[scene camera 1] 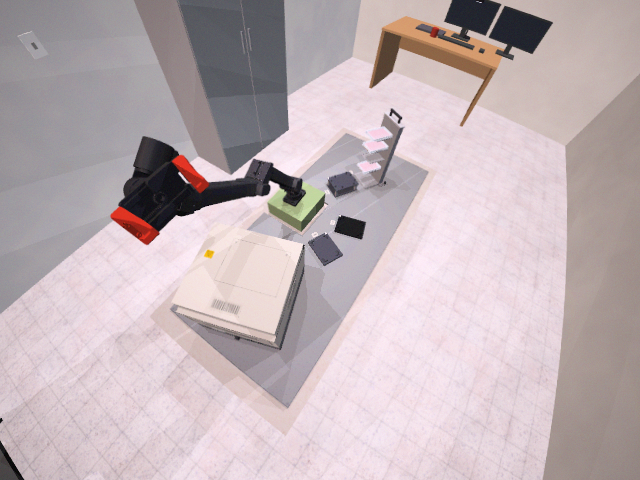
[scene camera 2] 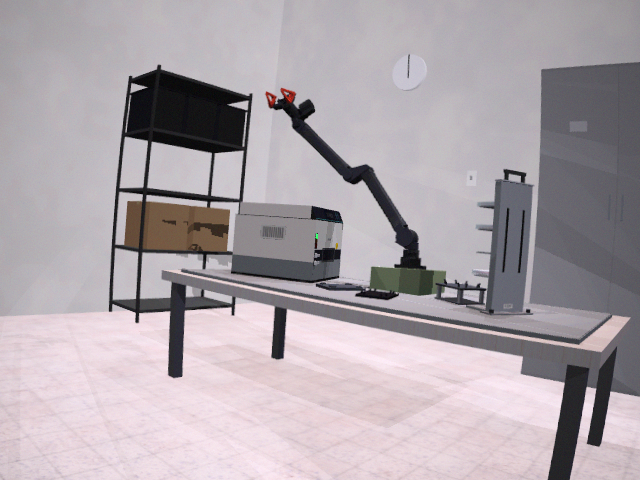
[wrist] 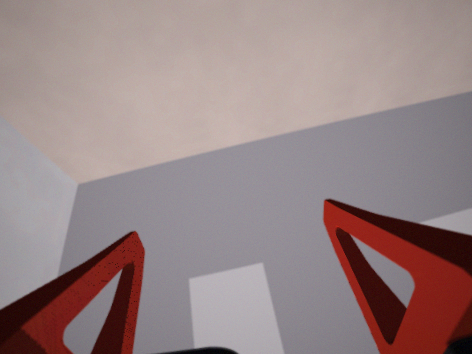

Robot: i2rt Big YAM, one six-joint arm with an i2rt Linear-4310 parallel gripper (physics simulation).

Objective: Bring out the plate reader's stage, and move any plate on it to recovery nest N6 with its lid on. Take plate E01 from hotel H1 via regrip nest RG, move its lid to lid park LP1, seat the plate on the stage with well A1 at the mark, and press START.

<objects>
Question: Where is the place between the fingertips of my gripper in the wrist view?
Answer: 231,226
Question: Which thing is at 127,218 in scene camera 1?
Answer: My gripper.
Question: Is my gripper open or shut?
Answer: Open.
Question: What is my gripper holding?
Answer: Nothing.
</objects>
